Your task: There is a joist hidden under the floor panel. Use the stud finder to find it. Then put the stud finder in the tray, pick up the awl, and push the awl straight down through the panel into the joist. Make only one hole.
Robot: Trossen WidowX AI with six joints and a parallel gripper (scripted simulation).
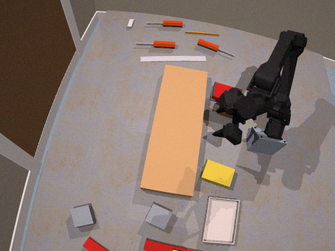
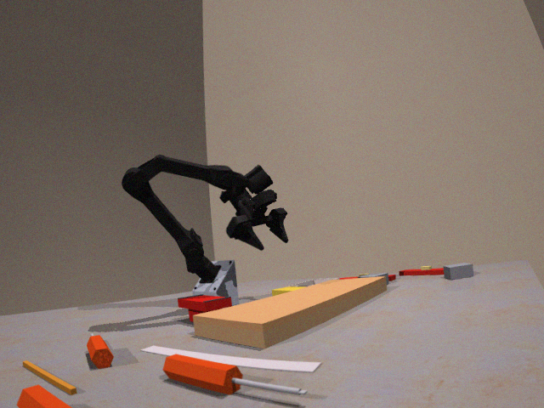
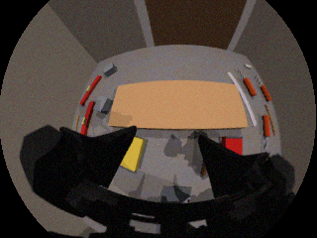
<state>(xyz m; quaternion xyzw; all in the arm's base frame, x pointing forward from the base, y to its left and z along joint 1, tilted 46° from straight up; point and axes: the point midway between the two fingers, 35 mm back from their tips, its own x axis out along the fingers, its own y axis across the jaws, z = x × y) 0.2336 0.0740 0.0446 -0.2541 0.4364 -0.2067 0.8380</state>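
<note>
Right now my gripper tip is 50 mm past the red stud finder, 200 mm to the left of it and 150 mm above it. The rest, counted from my gripper tip: brown-handled awl: 60 mm behind, 130 mm to the right, 160 mm below; yellow block: 60 mm behind, 130 mm to the left, 150 mm below; white tray: 90 mm behind, 300 mm to the left, 150 mm below.
</note>
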